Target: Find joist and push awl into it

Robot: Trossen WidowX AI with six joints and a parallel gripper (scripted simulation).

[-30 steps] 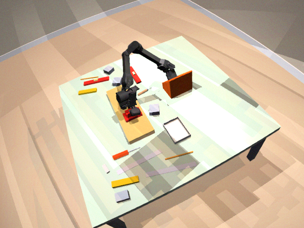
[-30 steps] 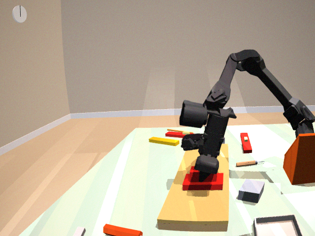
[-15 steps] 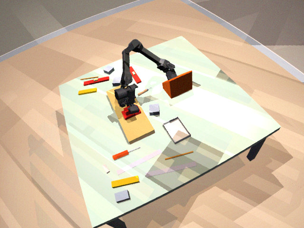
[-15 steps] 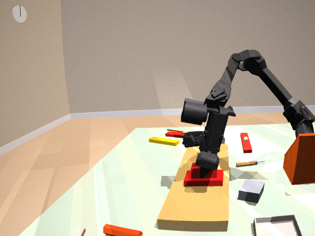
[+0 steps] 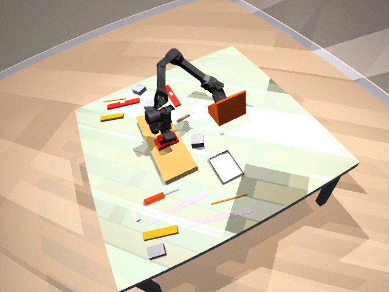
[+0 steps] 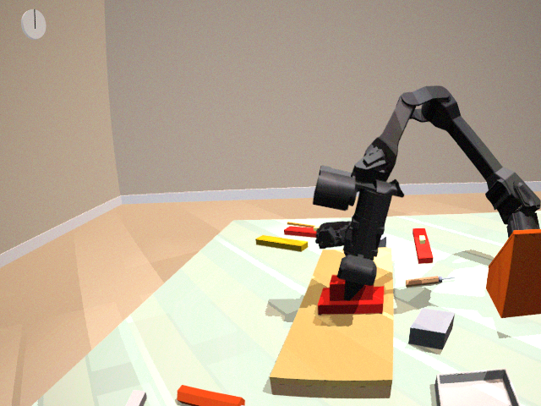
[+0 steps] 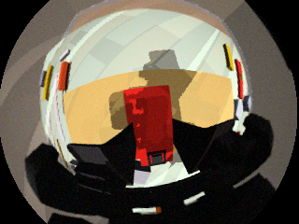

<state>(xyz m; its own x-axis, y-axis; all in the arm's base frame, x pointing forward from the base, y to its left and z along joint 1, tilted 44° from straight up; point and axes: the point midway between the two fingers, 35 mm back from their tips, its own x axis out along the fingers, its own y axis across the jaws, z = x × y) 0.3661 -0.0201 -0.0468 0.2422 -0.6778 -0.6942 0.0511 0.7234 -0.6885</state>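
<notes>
The white tray is 29 cm to the left of my gripper tip, 20 cm behind it and 5 cm below it. The rest, counted from my gripper tip: awl: 20 cm behind, 15 cm to the right, 6 cm below; red stud finder: 2 cm behind, 2 cm above.
</notes>
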